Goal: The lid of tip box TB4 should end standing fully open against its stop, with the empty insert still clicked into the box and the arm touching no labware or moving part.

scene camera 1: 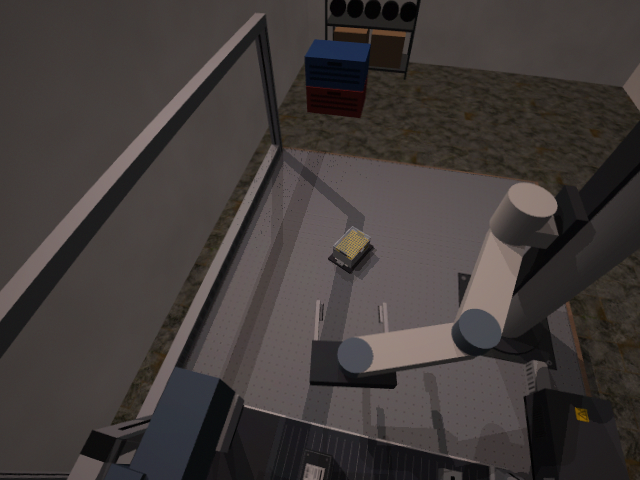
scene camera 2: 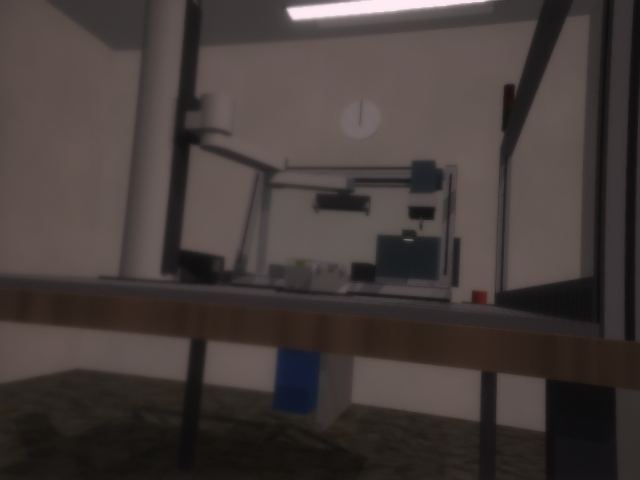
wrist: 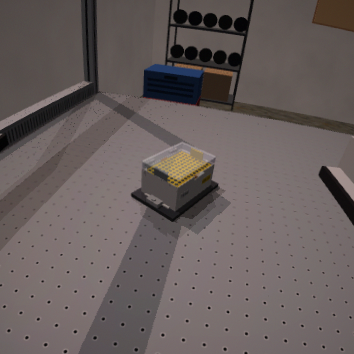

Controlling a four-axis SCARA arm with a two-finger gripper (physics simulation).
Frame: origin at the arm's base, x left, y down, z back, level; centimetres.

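Where they show: gripper, between the fingertips: (scene camera 1: 351, 303) (scene camera 2: 340, 203) (wrist: 165, 135).
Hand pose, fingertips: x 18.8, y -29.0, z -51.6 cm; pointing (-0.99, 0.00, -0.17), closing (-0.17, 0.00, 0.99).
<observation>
Each offset is from my fingertips to the centre of the thing. "spot": to the spot under its first point. Level surfaces: height alone.
The tip box @(dx -34.1, dy +23.9, dz -4.0 cm) (scene camera 1: 345, 258) (wrist: 160, 188) stands on a dark base plate @(spot: dx -25.1, dy +27.0, dz -2.8 cm) (wrist: 172, 217) on the perforated table. Its clear lid @(spot: dx -40.2, dy +20.0, dz -4.4 cm) (scene camera 1: 353, 228) (wrist: 181, 144) lies closed over the yellow insert @(dx -34.1, dy +21.3, dz -4.0 cm) (scene camera 1: 352, 243) (wrist: 179, 169), which is seated in the box. The insert shows a grid of holes. No box number is readable. A pale, blurred box (scene camera 2: 298, 277) shows low on the table in scene camera 2. My gripper (scene camera 1: 351, 313) (scene camera 2: 341, 210) is open, with its fingers wide apart and nothing between them. It hangs high above the table, apart from the box. Parts of the fingers show at the wrist view's edges.
A framed clear panel (scene camera 1: 253, 67) runs along the table's left side. A dark slatted deck @(dy +22.8 cm) (scene camera 1: 351, 445) and a blue-grey gantry head @(spot: dx +34.0, dy -21.1, dz -22.3 cm) (scene camera 1: 178, 413) (scene camera 2: 423, 176) stand near the front. A black device @(spot: dx +16.4, dy +16.2, dz +60.5 cm) (scene camera 1: 573, 434) is at the front right. The arm's column (scene camera 2: 152, 155) rises from the table.
</observation>
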